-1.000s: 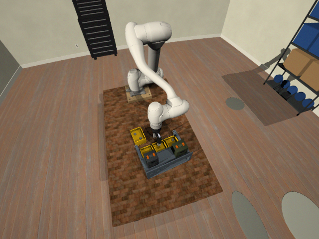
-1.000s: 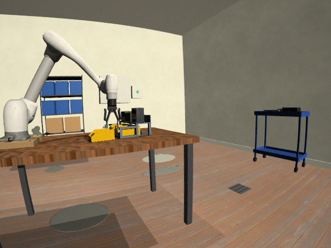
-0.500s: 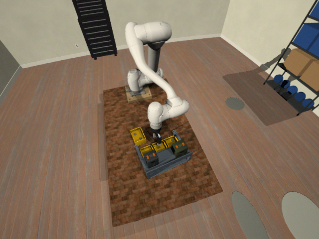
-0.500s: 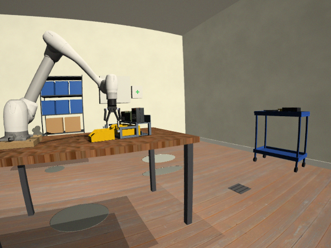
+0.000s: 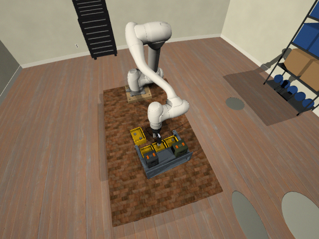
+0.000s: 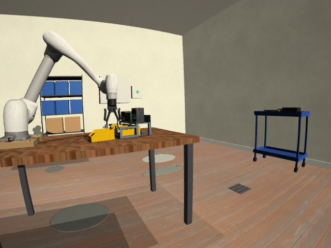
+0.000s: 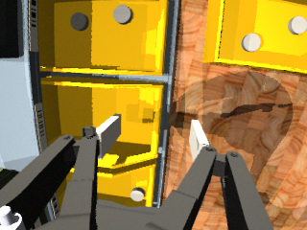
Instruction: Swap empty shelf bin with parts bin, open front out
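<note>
Right now the shelf lip is 7 cm below my hand and 1 cm behind it. The rest, counted from my hand: dark box 20 cm ahead, 8 cm to the right, 8 cm above; then board 18 cm ahead, 4 cm to the left, 2 cm above; then green box 15 cm to the left, 15 cm ahead, 7 cm above.
</note>
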